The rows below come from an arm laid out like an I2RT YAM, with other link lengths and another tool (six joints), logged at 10 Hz.
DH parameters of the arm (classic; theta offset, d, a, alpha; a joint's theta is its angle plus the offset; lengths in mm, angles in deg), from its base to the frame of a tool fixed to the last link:
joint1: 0 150.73 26.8 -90
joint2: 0 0 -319.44 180
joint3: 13.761 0 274.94 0
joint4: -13.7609 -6.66 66.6 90
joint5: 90 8.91 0 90
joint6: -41.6 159.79 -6.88 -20
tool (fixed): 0 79.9 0 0
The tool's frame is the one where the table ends.
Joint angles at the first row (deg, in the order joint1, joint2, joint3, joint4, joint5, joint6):
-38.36 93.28 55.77 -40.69 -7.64 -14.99
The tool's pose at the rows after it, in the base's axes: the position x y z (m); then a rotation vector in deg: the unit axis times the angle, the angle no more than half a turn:
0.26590, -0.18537, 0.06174, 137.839, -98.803, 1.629
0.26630, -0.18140, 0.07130, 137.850, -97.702, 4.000
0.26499, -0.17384, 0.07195, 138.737, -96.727, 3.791
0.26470, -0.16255, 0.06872, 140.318, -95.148, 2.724
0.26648, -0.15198, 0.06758, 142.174, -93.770, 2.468
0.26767, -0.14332, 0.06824, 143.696, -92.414, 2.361
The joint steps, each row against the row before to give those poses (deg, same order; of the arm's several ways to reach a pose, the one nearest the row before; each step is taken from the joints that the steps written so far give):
1.05 -1.92 -1.06 -0.20 1.30 0.03
1.05 -2.42 -0.51 -0.34 0.62 0.17
0.87 -0.80 -0.59 -0.43 -0.13 0.02
1.39 -0.15 -0.74 -0.27 -0.36 0.07
1.23 -0.36 -0.58 -0.09 -0.78 -0.05
1.07 -0.47 -0.29 -0.37 -0.56 -0.13

